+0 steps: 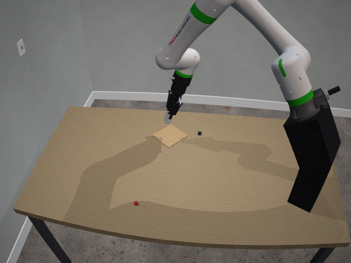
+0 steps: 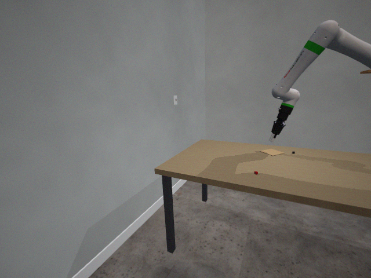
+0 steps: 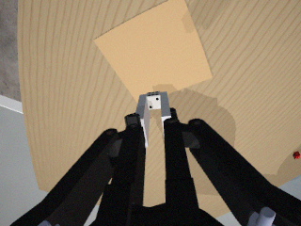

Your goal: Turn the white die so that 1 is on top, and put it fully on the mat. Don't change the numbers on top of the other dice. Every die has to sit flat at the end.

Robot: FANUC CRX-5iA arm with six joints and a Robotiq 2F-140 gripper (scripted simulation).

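My hand is 30 mm above the white die. Round my hand: tan mat: 130 mm below; black die: 170 mm behind, 120 mm below, 10 mm to the right; red die: 490 mm to the left, 130 mm ahead, 120 mm below.
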